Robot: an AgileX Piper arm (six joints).
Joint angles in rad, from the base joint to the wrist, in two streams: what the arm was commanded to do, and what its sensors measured. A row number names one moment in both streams.
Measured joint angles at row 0:
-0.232 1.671 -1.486 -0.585 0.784 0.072
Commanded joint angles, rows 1 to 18:
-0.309 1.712 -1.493 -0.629 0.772 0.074
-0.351 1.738 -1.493 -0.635 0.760 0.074
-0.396 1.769 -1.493 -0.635 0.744 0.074
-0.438 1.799 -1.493 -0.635 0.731 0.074
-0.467 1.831 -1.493 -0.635 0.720 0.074
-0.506 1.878 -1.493 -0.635 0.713 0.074
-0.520 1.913 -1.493 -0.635 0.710 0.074
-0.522 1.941 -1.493 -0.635 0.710 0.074
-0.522 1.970 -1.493 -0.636 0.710 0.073
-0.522 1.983 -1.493 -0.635 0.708 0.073
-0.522 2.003 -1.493 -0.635 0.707 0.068
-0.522 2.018 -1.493 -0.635 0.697 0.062
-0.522 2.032 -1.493 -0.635 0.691 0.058
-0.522 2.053 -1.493 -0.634 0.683 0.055
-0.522 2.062 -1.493 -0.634 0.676 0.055
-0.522 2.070 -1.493 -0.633 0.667 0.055
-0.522 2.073 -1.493 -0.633 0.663 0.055
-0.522 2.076 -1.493 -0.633 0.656 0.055
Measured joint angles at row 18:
-0.518 2.070 -1.487 -0.627 0.673 0.063
